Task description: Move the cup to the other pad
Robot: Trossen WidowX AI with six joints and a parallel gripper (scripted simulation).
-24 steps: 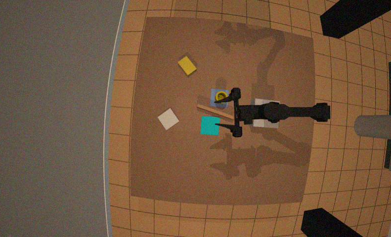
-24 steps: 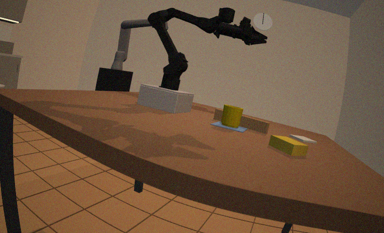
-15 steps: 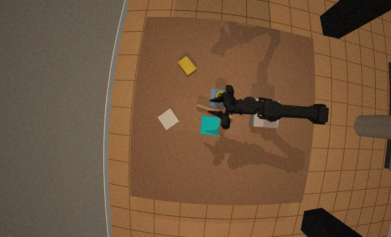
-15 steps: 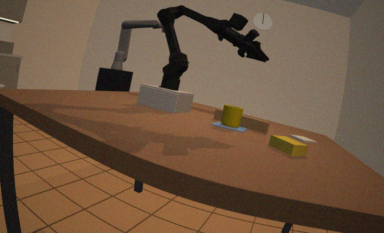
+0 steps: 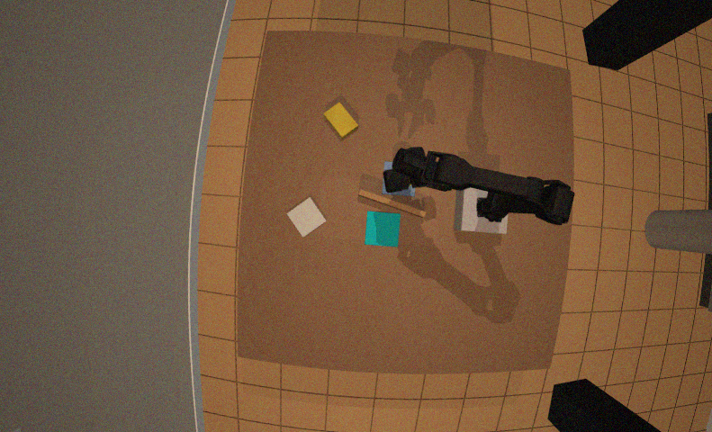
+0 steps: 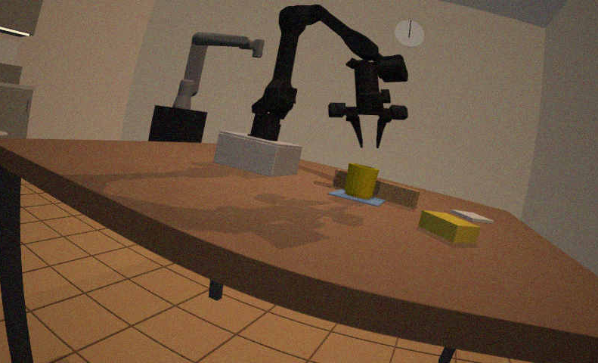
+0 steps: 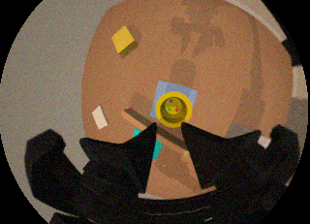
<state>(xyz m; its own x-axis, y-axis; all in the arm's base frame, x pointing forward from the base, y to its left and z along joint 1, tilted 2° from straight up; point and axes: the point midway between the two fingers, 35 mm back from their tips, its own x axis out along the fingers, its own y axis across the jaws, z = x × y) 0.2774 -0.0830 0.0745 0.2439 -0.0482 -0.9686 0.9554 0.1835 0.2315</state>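
Now: the yellow cup 8 cm below my gripper tip, 1 cm to the right of it and 1 cm behind it. From my gripper tip the other things lie so: blue pad (12 cm below, 2 cm to the right); teal pad (16 cm to the left, 12 cm below, 6 cm ahead); low wooden bar (10 cm below, 7 cm to the left, 3 cm ahead).
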